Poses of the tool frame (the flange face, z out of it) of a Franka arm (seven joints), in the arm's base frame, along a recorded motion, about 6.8 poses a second.
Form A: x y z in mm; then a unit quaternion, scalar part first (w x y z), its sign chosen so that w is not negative.
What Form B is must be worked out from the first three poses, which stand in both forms.
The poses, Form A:
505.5, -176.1, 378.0, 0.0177, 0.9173, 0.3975, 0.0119
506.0, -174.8, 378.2, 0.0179, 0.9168, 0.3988, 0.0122
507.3, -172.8, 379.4, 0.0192, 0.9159, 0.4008, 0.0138
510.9, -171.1, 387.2, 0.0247, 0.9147, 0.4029, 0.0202
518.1, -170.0, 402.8, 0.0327, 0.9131, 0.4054, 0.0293
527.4, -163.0, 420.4, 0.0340, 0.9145, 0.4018, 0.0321
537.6, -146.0, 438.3, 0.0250, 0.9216, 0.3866, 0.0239
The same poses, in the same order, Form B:
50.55, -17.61, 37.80, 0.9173, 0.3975, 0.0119, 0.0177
50.60, -17.48, 37.82, 0.9168, 0.3988, 0.0122, 0.0179
50.73, -17.28, 37.94, 0.9159, 0.4008, 0.0138, 0.0192
51.09, -17.11, 38.72, 0.9147, 0.4029, 0.0202, 0.0247
51.81, -17.00, 40.28, 0.9131, 0.4054, 0.0293, 0.0327
52.74, -16.30, 42.04, 0.9145, 0.4018, 0.0321, 0.0340
53.76, -14.60, 43.83, 0.9216, 0.3866, 0.0239, 0.0250

